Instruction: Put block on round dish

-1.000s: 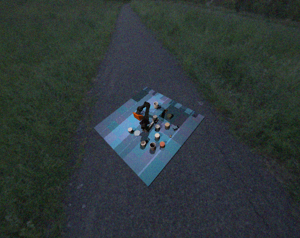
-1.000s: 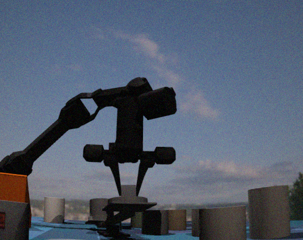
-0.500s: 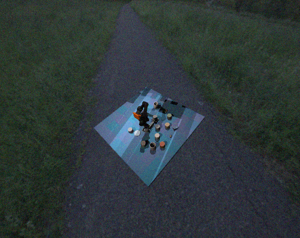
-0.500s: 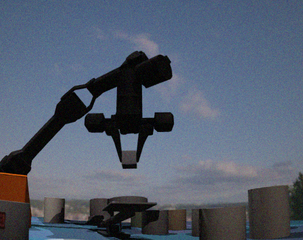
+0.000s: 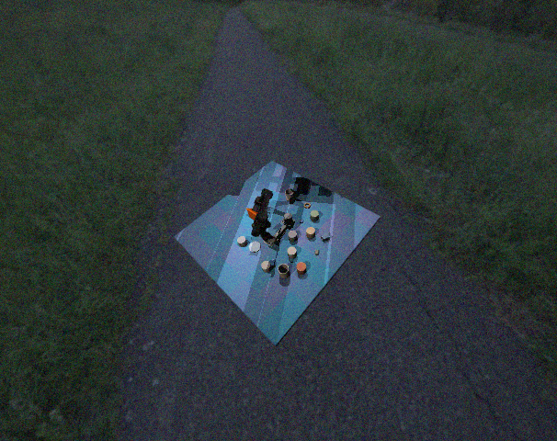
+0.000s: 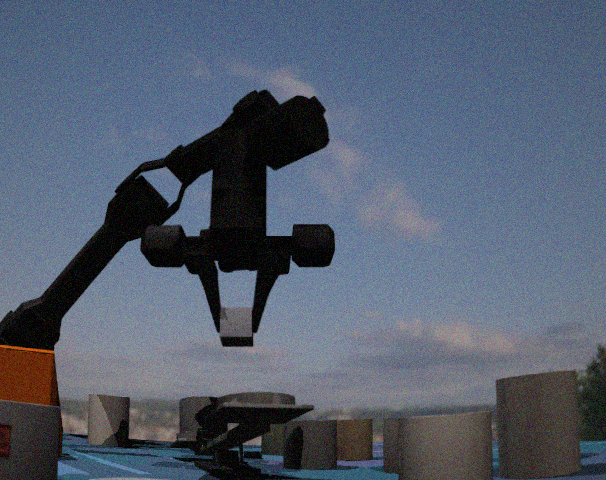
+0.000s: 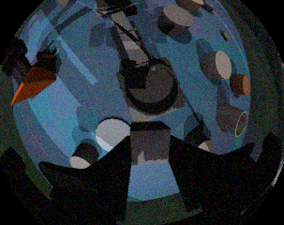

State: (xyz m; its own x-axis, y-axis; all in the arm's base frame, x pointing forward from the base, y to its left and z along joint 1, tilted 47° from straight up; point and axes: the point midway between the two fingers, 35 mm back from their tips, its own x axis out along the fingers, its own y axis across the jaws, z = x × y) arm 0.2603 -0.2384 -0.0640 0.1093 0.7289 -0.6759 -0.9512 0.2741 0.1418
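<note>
The round dish is 15 cm below my gripper tip, 8 cm behind it and 6 cm to the right of it. Round my gripper tip: balance beam: 16 cm to the left, 12 cm below, 3 cm ahead; then balance: 16 cm to the left, 11 cm below, 3 cm ahead; then block: 1 cm above.
</note>
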